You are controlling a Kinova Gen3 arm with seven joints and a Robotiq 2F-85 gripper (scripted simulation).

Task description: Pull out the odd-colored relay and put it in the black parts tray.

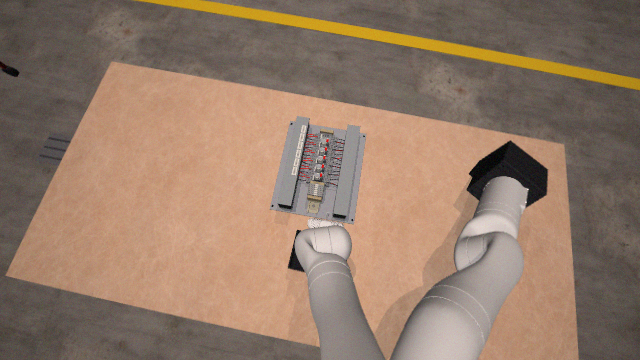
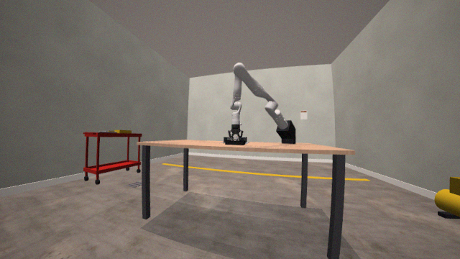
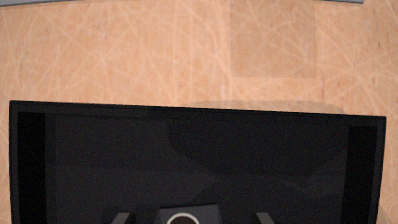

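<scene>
The dark relay lies 10 mm below my hand. Also, from my hand: grey relay panel (240 mm to the right, 140 mm ahead); then black parts tray (20 mm below).
</scene>
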